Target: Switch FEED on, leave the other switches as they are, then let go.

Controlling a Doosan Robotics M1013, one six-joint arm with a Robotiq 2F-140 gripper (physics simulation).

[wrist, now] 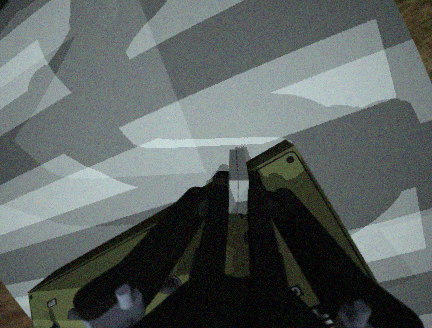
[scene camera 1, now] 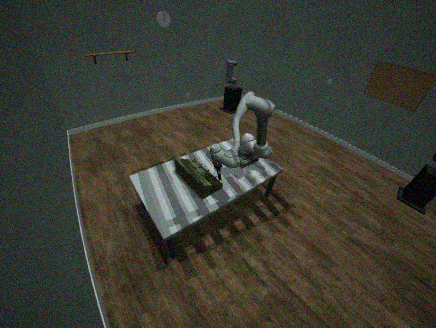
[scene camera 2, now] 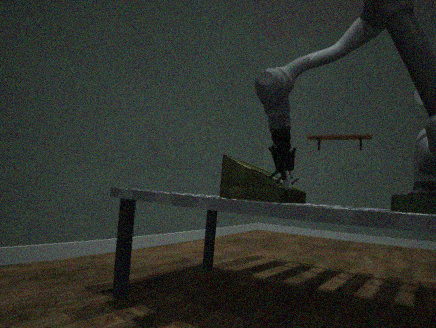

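Seen in the pictures: gripper, fingertip midpoint: [wrist: 236, 162] [scene camera 1: 220, 180] [scene camera 2: 287, 189]; arm's base at its link origin: [scene camera 1: 244, 154] [scene camera 2: 434, 197].
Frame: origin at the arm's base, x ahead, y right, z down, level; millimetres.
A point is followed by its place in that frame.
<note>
The sloped olive-green switch panel [scene camera 1: 189, 173] {z -109, x 807, y -21 mm} [scene camera 2: 250, 186] {z 7, x 678, y -237 mm} [wrist: 317, 212] {z -28, x 618, y -222 mm} stands on the striped table [scene camera 1: 150, 192] {z 61, x 1170, y 128 mm} [scene camera 2: 165, 196] {z 74, x 960, y -398 mm} [wrist: 210, 75] {z 61, x 439, y -196 mm}. My gripper [scene camera 1: 219, 177] {z 6, x 544, y -176 mm} [scene camera 2: 286, 181] {z 6, x 544, y -176 mm} [wrist: 236, 162] {z 6, x 544, y -176 mm} is shut with its fingertips together and nothing between them. It points down at the low part of the panel, close to its surface; whether it touches a switch cannot be told. In scene camera 2, thin switch levers show beside the fingertips, but which ones is unclear. The FEED switch and its label are hidden behind the fingers in the wrist view, so its position cannot be read.
A second low green object [scene camera 1: 247, 161] {z 2, x 76, y -125 mm} lies on the table near the arm's base. A wooden shelf [scene camera 1: 110, 53] [scene camera 2: 340, 136] is on the wall. A dark pedestal [scene camera 1: 232, 99] stands behind the table, and another dark stand [scene camera 1: 421, 189] is at the far right.
</note>
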